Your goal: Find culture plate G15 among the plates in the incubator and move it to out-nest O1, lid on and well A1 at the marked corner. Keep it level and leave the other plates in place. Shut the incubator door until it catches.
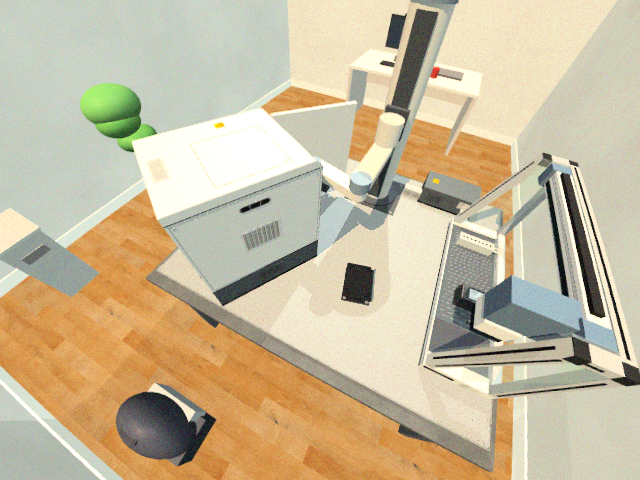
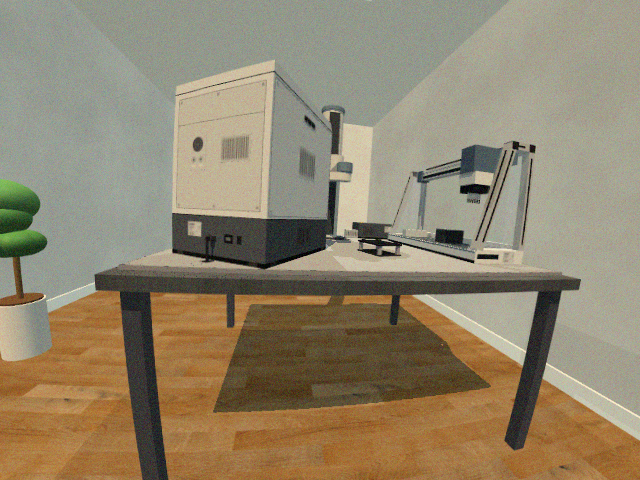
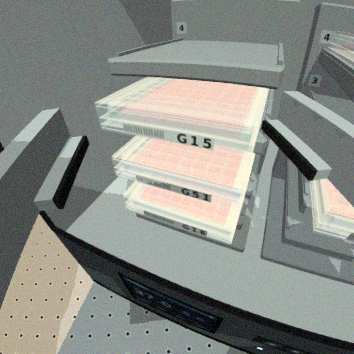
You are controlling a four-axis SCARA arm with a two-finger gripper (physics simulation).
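Culture plate G15 [image 3: 192, 107], clear-lidded with pink wells, lies level below the bare top shelf [image 3: 200, 56] of the left stack. Plates G51 [image 3: 192, 162] and G16 [image 3: 200, 201] lie below it. My gripper [image 3: 176, 114] is open and empty, its black-padded fingers to the left and right, in front of the stack; none touches a plate. The white incubator [image 1: 248, 165] [image 2: 222, 180] has its door [image 1: 323, 129] open. A low black stand [image 1: 358, 284] [image 2: 379, 243] stands on the bench; whether it is out-nest O1 cannot be read. Well A1 cannot be made out.
A second stack right of G15 holds another plate [image 3: 337, 205] near the right finger. The incubator's dark front panel [image 3: 170, 302] lies below. A gantry machine [image 1: 560, 351] [image 2: 519, 191] stands at the bench's right side. A grey box [image 1: 449, 192] stands near the arm's column [image 1: 413, 67].
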